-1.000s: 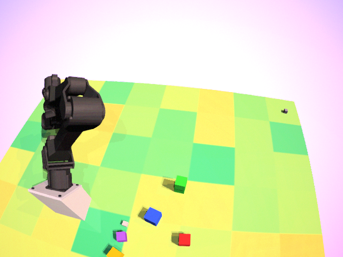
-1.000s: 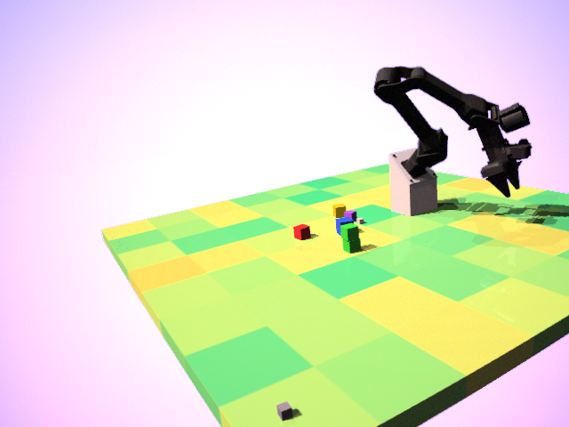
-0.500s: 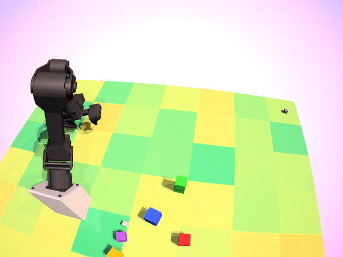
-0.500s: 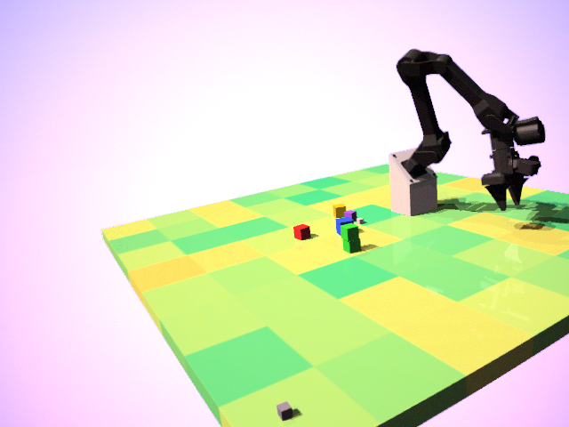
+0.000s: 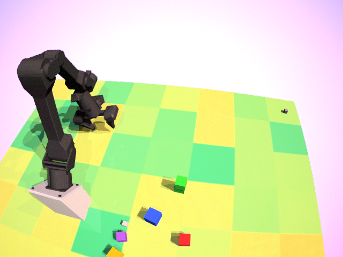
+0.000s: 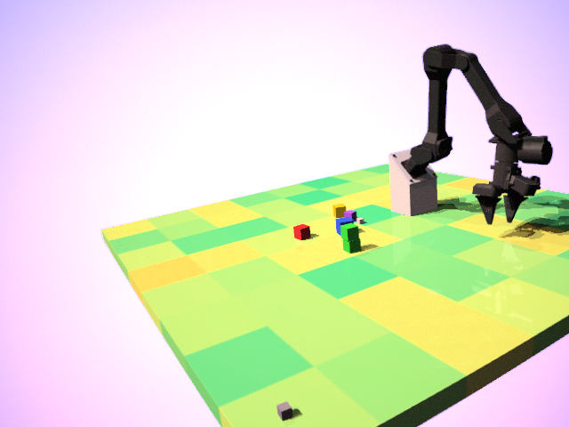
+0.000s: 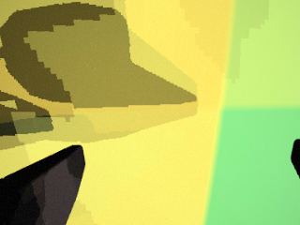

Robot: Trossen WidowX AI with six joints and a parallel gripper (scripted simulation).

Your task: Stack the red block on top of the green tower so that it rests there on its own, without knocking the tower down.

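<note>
Now: gripper tip 33 cm short of the red block, 40 cm to the left of it and 1 cm above it. Round my gripper tip: purple block (14 cm ahead, 41 cm to the right, 2 cm below); then tiny pale block (15 cm ahead, 36 cm to the right, 2 cm below); then blue block (23 cm ahead, 33 cm to the right, 1 cm below).
</note>
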